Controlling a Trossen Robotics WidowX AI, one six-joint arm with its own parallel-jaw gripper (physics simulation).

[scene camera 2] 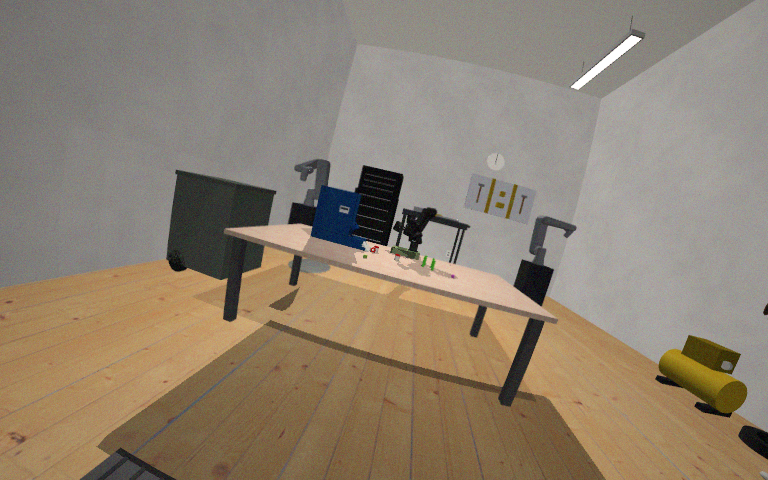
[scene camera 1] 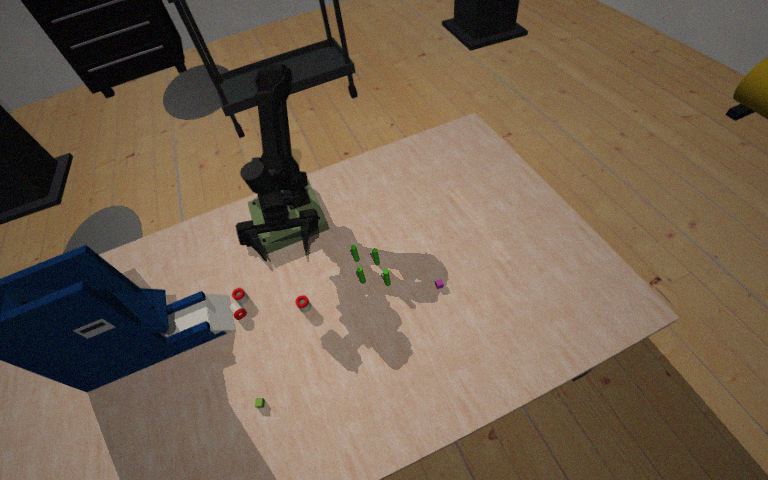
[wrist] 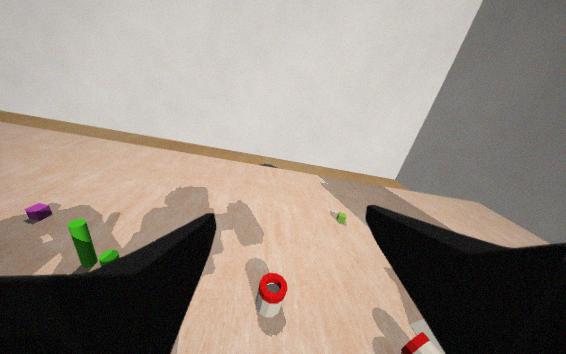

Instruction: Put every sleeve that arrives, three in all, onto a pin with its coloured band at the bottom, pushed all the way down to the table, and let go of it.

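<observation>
A white sleeve [scene camera 1: 301, 301] [scene camera 2: 397, 257] [wrist: 272, 295] stands upright on the table, its red band on top. Two more sleeves are by the chute's mouth: one [scene camera 1: 238, 293] seems upright with its red band up, the other [scene camera 1: 240, 313] looks tipped over. Part of a red-banded sleeve [wrist: 417, 343] shows beside the right finger in the wrist view; I cannot tell which one. Several bare green pins [scene camera 1: 360, 275] [scene camera 2: 432, 264] [wrist: 82, 242] stand upright. My gripper [scene camera 1: 288, 259] [wrist: 291, 216] is open and empty, above the table by the arm's base, apart from sleeves and pins.
A blue feeder [scene camera 1: 45, 328] [scene camera 2: 336, 217] with a pale chute [scene camera 1: 192, 315] stands left of the sleeves. A purple cube [scene camera 1: 438, 284] [scene camera 2: 452, 276] [wrist: 38, 212] lies beyond the pins. A light green cube [scene camera 1: 259, 403] [scene camera 2: 365, 256] [wrist: 341, 218] lies toward the table's front.
</observation>
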